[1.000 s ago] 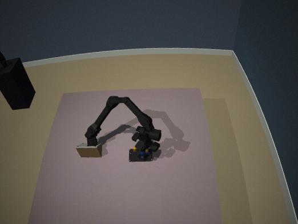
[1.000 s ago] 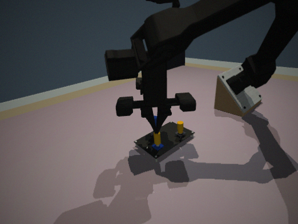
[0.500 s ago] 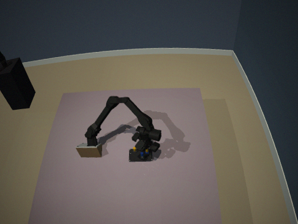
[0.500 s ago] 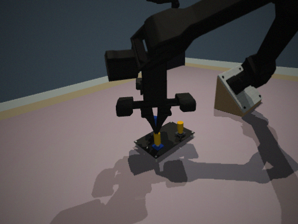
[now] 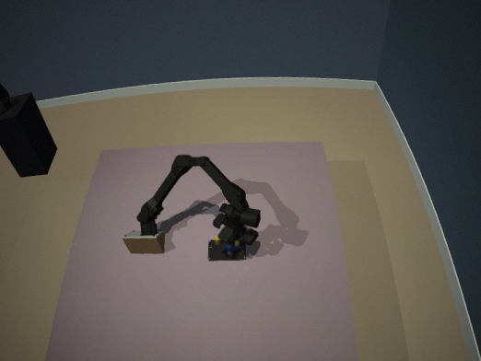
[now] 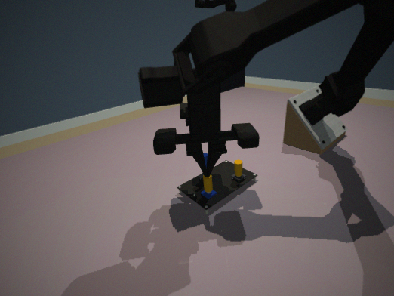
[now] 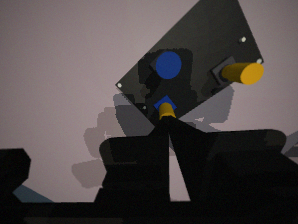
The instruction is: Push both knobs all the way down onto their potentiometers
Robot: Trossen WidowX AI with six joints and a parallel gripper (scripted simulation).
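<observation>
The yellow knob is 20 mm below my gripper tip.
</observation>
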